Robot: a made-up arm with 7 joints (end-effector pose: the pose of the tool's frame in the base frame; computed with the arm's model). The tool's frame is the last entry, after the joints.
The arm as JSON. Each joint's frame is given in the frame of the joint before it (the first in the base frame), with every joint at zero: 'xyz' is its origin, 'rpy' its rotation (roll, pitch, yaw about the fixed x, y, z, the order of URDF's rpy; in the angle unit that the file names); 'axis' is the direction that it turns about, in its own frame. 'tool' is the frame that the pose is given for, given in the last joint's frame.
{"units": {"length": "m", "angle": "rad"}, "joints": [
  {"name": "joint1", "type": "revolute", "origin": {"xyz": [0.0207, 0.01, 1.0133], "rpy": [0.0, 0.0, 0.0]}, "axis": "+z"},
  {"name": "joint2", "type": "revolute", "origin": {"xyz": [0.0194, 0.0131, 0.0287], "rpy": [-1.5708, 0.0, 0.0]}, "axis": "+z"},
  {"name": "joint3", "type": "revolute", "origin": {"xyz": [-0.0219, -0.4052, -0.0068], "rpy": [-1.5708, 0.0, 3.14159]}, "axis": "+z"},
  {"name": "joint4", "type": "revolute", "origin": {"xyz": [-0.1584, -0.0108, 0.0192], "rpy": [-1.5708, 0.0, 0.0]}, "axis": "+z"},
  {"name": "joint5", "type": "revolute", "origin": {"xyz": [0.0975, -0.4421, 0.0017], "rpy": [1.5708, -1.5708, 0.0]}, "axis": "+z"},
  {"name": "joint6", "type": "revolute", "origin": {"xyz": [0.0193, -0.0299, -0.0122], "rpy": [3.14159, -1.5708, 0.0]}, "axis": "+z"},
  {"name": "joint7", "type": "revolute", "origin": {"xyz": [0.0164, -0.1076, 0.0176], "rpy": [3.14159, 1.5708, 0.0]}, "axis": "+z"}
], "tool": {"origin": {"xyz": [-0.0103, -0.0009, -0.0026], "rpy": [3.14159, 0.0, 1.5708]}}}
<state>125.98 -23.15 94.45 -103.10 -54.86 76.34 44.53</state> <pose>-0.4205 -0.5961 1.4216 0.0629 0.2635 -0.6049 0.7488</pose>
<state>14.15 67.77 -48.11 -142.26 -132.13 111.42 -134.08</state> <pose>0.3041 -0.2531 0.6839 0.5355 -0.4012 -0.6107 -0.4235</pose>
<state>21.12 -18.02 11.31 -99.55 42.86 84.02 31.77</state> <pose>0.4786 0.2881 1.6589 0.9412 0.2925 0.1625 0.0464</pose>
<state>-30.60 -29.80 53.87 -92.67 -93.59 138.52 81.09</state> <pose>0.3076 0.5386 1.6287 0.5042 -0.2717 -0.8195 0.0186</pose>
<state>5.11 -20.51 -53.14 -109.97 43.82 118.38 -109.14</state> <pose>0.2676 -0.5775 1.5173 0.7989 -0.0455 -0.5020 0.3280</pose>
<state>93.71 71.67 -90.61 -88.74 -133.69 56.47 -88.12</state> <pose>0.6706 0.6158 1.2302 0.0642 -0.7366 0.5739 -0.3522</pose>
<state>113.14 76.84 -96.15 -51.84 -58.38 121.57 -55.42</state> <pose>0.0819 1.0061 1.2391 0.0333 -0.9264 -0.1600 0.3391</pose>
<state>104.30 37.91 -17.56 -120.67 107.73 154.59 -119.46</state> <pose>0.1589 0.5912 0.9084 0.5523 0.2505 -0.1220 0.7857</pose>
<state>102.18 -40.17 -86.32 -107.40 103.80 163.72 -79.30</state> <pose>0.6539 -0.1259 1.2116 0.6672 0.5604 -0.4556 -0.1821</pose>
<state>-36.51 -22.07 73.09 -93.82 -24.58 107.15 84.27</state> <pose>0.3866 0.5670 1.6365 0.8495 -0.0525 -0.4132 -0.3239</pose>
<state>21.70 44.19 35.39 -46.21 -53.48 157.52 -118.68</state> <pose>0.6395 0.5701 1.5454 0.0310 0.5128 0.3333 -0.7905</pose>
